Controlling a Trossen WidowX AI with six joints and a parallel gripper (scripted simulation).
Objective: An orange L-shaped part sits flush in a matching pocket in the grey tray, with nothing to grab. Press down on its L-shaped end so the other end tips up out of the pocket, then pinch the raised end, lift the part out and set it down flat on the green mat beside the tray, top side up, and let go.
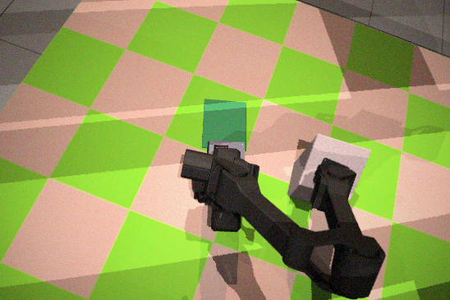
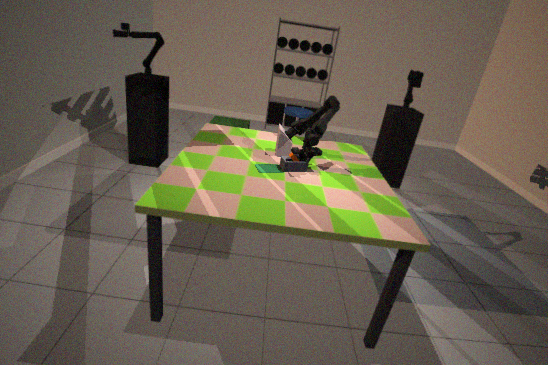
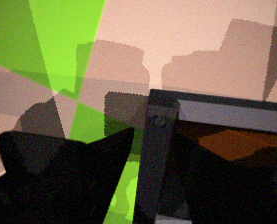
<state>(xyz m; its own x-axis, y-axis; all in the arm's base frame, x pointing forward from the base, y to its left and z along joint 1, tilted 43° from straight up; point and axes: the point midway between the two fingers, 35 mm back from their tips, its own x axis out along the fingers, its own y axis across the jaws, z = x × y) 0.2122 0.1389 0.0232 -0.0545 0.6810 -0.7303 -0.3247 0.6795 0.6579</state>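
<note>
Right now the orange L-shaped part is 5 cm to the right of my gripper tip, 1 cm ahead of it and 1 cm above it. From my gripper tip the other things lie so: green mat: 21 cm to the right, 6 cm ahead, 5 cm below.
</note>
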